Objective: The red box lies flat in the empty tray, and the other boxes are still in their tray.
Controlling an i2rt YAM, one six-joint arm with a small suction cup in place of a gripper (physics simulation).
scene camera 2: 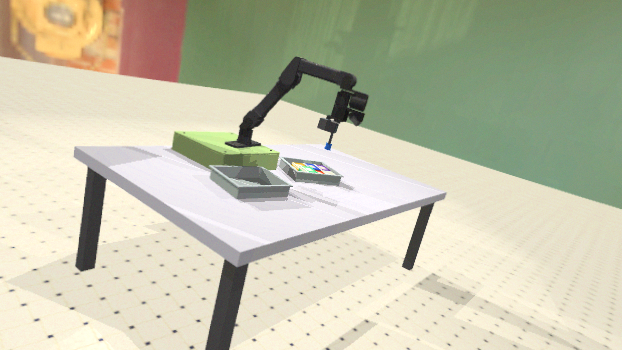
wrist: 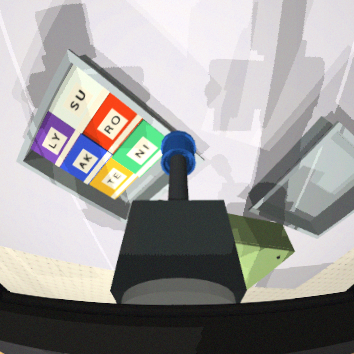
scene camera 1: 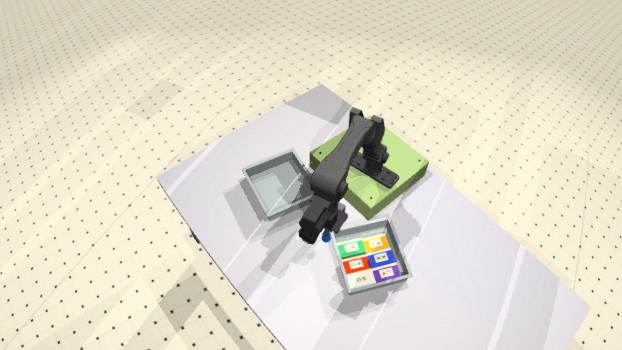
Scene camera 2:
grey tray: 243, 182, on the table
grey tray: 285, 163
